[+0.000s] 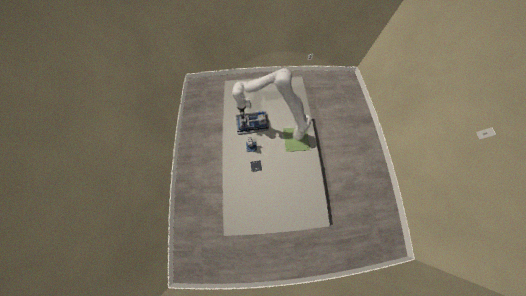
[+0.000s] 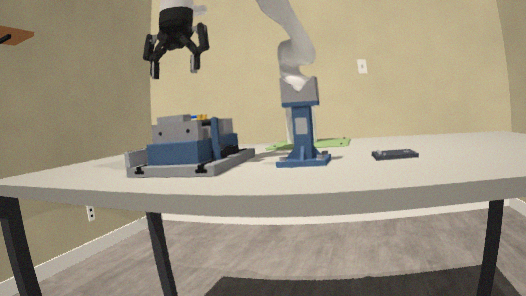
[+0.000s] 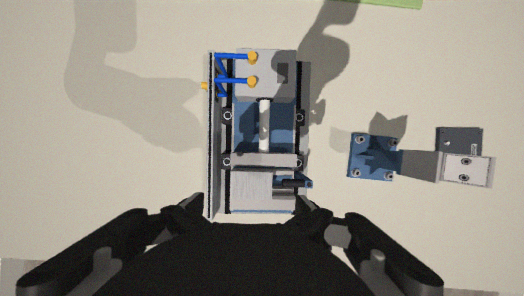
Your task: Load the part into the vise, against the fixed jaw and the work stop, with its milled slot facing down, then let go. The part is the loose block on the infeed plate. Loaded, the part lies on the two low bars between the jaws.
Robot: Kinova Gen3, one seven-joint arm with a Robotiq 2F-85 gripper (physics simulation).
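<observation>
The part, a brushed grey block, lies between the jaws of the vise, beside the fixed jaw at the near end. A strip of space shows between it and the moving jaw. The work stop, a dark rod on a blue bracket, points at its right side; contact is hard to tell. Its underside and slot are hidden. My gripper is wide open and empty, well above the vise. The dark infeed plate bears no block.
A blue stand with a tall grey head stands between vise and infeed plate. Blue pipes with yellow ends rise beside the vise's far block. A green plate lies at the arm's base.
</observation>
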